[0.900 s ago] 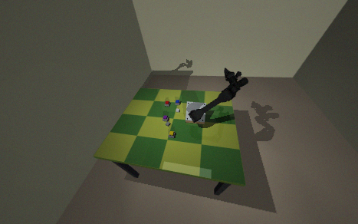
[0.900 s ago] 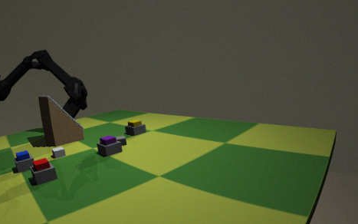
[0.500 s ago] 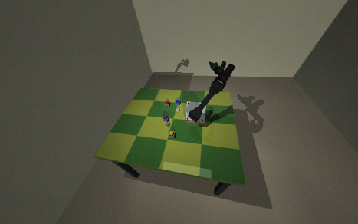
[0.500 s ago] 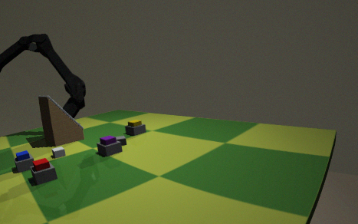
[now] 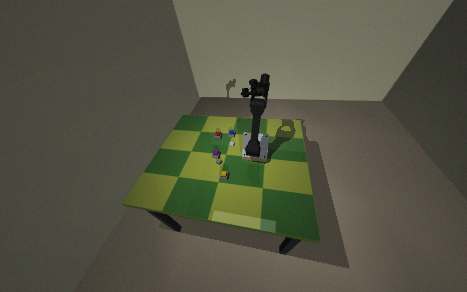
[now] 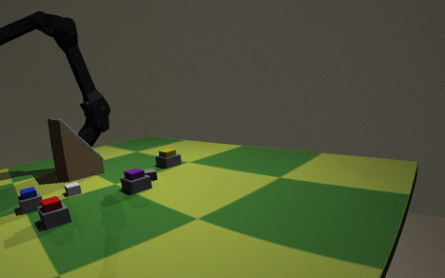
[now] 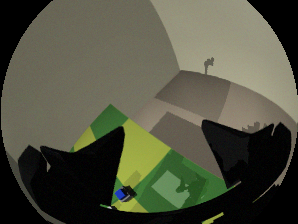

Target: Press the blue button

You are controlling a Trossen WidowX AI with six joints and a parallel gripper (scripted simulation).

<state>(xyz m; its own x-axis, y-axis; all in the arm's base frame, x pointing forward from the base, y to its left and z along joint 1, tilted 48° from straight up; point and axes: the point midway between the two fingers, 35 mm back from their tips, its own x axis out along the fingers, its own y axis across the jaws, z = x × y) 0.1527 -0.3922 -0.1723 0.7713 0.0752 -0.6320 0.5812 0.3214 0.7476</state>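
The blue button lies 220 mm to the left of my gripper tip, 220 mm below it and 60 mm ahead of it. The rest, counted from my gripper tip: red button 260 mm to the left, 220 mm below, 160 mm ahead; then purple button 450 mm to the left, 220 mm below, 100 mm ahead; then white block 320 mm to the left, 240 mm below, 30 mm ahead.
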